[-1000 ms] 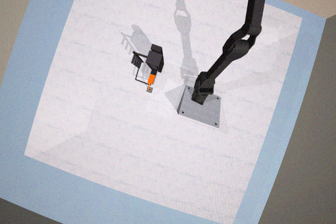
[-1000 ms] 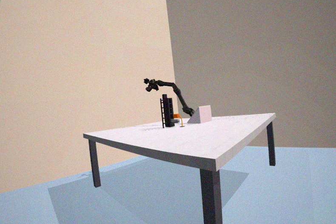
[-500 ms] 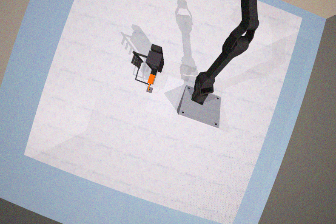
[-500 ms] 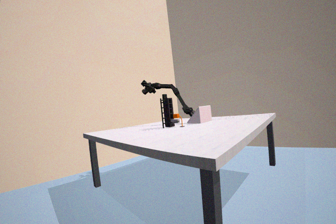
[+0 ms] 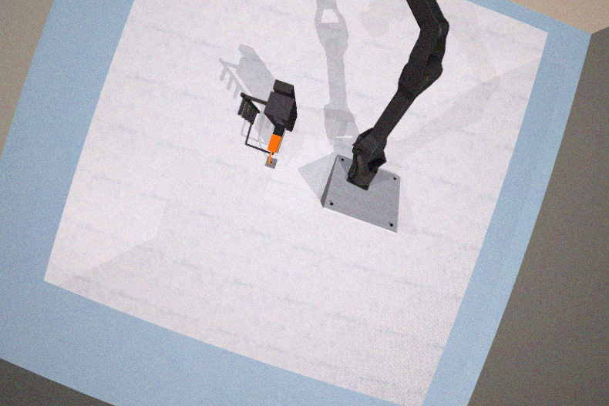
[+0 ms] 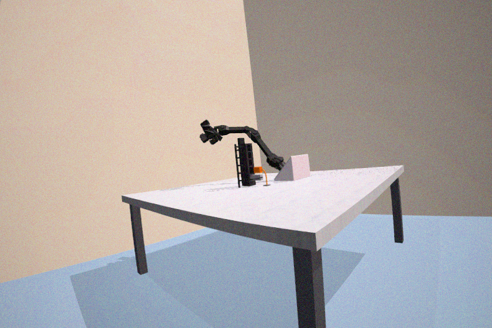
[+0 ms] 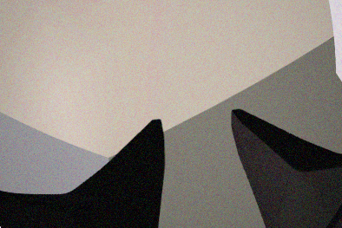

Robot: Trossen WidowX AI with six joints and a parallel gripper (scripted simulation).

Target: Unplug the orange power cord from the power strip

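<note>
Right now my gripper tip is 320 mm to the right of the orange plug, 290 mm above it and 140 mm past it.
</note>
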